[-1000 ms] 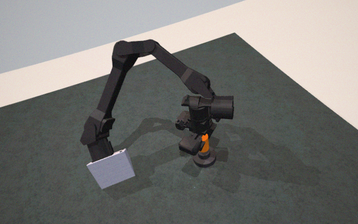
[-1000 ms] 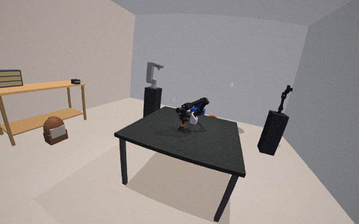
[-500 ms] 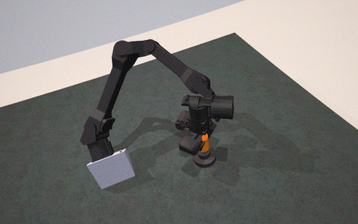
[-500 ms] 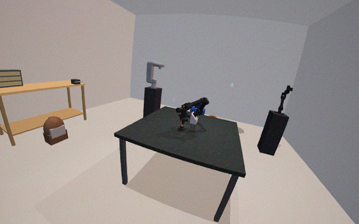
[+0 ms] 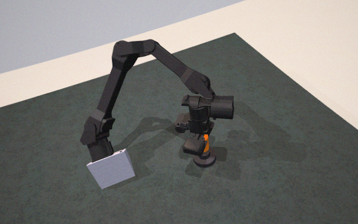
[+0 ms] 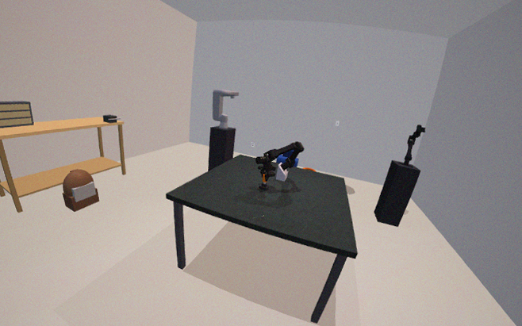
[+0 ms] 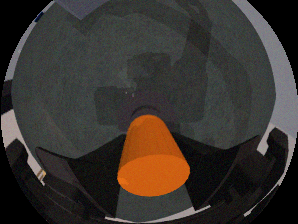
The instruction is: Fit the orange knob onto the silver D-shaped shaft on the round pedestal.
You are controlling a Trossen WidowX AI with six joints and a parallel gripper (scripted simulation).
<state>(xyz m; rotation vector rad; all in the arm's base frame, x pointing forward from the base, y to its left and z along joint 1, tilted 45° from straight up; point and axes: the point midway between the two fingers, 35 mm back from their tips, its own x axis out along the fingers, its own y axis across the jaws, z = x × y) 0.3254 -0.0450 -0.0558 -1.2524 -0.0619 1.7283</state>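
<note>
Right now the orange knob is 3 cm above my gripper tip. Also, from my gripper tip: dark round pedestal (4 cm below).
</note>
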